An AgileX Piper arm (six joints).
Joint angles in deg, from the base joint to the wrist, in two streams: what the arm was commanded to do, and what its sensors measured. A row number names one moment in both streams.
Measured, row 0:
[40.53 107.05 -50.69 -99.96 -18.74 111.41]
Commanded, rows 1 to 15:
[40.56 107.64 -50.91 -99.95 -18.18 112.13]
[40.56 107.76 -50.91 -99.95 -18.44 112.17]
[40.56 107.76 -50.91 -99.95 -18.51 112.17]
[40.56 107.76 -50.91 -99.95 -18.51 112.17]
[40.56 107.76 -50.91 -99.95 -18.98 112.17]
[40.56 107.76 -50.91 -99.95 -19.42 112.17]
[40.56 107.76 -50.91 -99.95 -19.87 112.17]
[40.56 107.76 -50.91 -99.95 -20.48 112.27]
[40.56 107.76 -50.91 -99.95 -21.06 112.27]
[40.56 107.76 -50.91 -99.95 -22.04 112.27]
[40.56 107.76 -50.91 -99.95 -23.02 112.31]
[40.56 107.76 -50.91 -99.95 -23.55 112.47]
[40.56 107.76 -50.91 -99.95 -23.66 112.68]
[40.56 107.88 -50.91 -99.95 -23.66 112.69]
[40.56 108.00 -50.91 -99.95 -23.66 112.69]
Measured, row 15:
[40.53 107.87 -50.69 -99.77 -21.81 112.06]
